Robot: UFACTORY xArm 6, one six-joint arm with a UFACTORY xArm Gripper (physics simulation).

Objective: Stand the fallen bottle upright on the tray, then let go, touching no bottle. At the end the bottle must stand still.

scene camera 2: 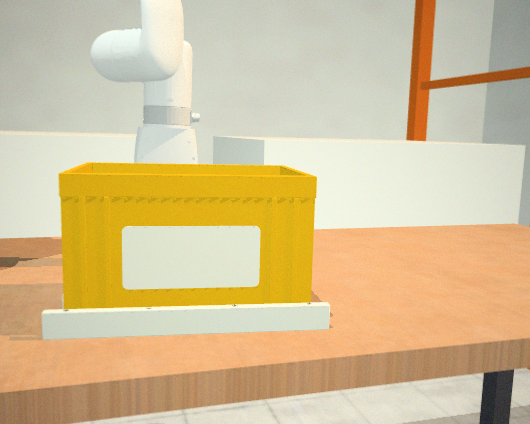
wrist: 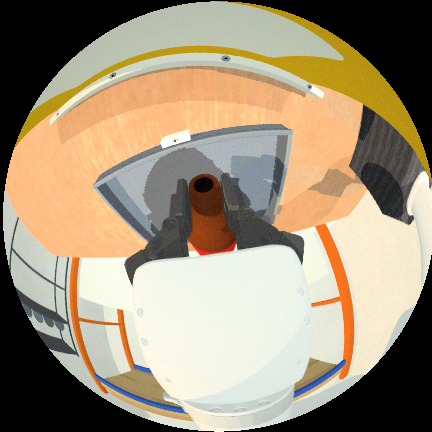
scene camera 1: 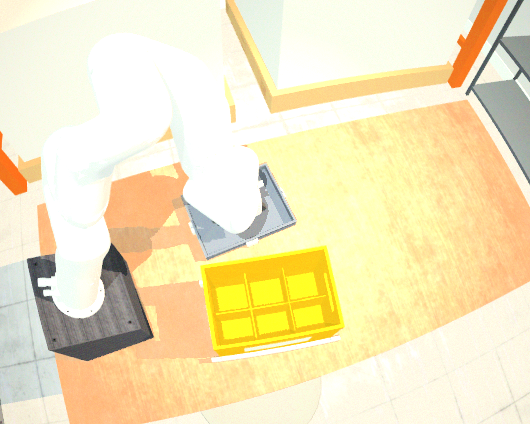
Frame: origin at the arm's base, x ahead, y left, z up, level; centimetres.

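Seen in the pictures: gripper, fingertip midpoint: [wrist: 204, 186]; arm's base, origin of the base link: [scene camera 1: 77, 291].
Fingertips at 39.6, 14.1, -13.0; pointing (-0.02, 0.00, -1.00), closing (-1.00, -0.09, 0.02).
Note:
Pixels of each thing's middle, then the offset from my fingertips to it, as dx, dy, dz.
- brown bottle, body centre: [wrist: 210, 222] -0.8, +6.6, -0.3
- yellow crate, body centre: [scene camera 2: 190, 238] [scene camera 1: 270, 306] +2.6, -22.3, +3.2
- white rail, body centre: [scene camera 2: 192, 320] [scene camera 1: 276, 350] +2.2, -32.2, -4.0
The brown bottle [wrist: 212, 231] shows in the wrist view with its round dark mouth facing the camera and a strip of red and white label near the gripper body. My gripper [wrist: 204, 186] is shut on the bottle's neck, one dark finger on each side. The grey-blue tray [scene camera 1: 283, 216] [wrist: 250, 145] lies beyond the bottle in the wrist view. In scene camera 1 the white arm hides the fingers and most or all of the bottle. The bottle's base is hidden, so its exact tilt and whether it touches the tray cannot be told.
A yellow crate [scene camera 1: 272, 300] [scene camera 2: 190, 212] with empty compartments stands beside the tray, with a white rail [scene camera 1: 280, 348] [scene camera 2: 185, 320] along its outer side. The arm's dark base block [scene camera 1: 100, 332] stands at the left. Small white blocks [scene camera 1: 251, 242] [wrist: 175, 139] sit at the tray's edges.

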